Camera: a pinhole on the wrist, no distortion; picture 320 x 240 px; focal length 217.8 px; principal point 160.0 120.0 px. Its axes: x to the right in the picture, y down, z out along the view. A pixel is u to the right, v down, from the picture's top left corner.
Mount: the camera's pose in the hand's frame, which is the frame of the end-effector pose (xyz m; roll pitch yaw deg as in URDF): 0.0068 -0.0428 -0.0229 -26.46 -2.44 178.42
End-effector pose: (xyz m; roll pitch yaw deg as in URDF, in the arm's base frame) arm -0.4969 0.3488 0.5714 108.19 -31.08 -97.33
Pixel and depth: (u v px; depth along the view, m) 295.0 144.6 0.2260
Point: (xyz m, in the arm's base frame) -0.6101 0.3655 0.3263
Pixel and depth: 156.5 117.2 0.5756
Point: -0.9043 0.1488 0.2165
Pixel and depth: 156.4 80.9 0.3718
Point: -0.7893 0.2355 0.3724
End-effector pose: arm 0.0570 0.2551 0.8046 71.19 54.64 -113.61
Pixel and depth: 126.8 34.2 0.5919
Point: -0.5599 0.3585 0.7626
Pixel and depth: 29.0 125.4 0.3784
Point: -0.2898 0.3571 0.5383
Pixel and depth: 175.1 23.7 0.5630
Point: -0.5174 0.3996 0.8822
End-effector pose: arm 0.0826 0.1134 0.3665 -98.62 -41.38 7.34
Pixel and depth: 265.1 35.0 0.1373
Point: 0.0030 0.2375 0.3572
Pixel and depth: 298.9 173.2 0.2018
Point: -0.1254 0.2535 0.4008
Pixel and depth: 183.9 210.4 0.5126
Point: -0.2681 0.4800 0.6394
